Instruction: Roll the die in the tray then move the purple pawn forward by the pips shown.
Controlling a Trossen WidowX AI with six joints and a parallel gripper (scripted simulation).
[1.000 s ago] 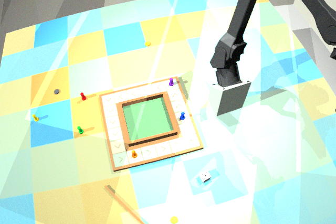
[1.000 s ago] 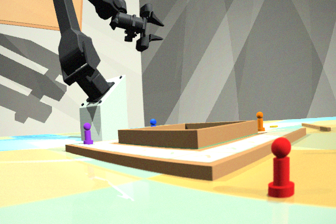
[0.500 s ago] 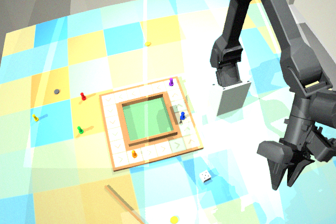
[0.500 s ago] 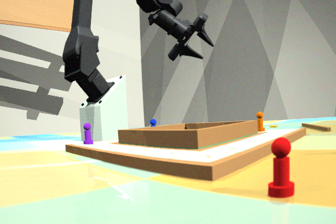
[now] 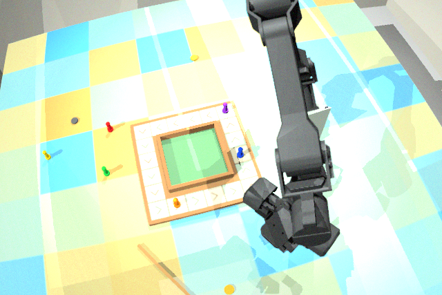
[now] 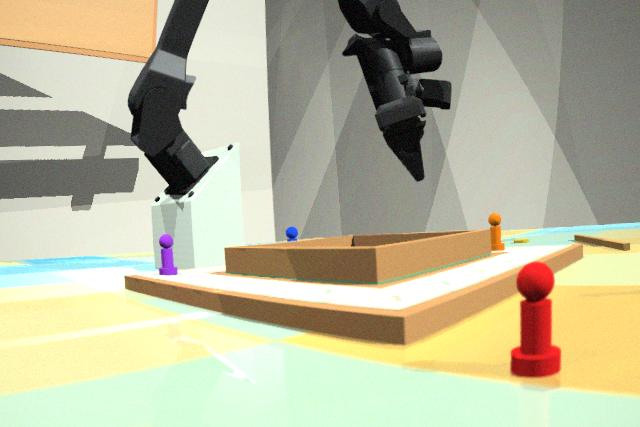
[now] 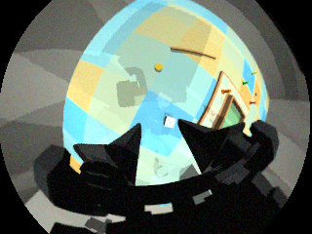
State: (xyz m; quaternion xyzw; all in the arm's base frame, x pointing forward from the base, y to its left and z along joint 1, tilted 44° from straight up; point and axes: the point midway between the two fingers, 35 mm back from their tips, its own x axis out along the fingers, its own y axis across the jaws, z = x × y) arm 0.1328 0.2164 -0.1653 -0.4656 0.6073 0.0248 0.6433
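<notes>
Right now my gripper tip is 8 cm above the white die and 4 cm to the left of it. The rest, counted from my gripper tip: wooden stick: 25 cm ahead, 9 cm below; then orange pawn: 19 cm ahead, 15 cm to the right, 7 cm below; then blue pawn: 25 cm to the right, 7 cm below, 2 cm ahead.
</notes>
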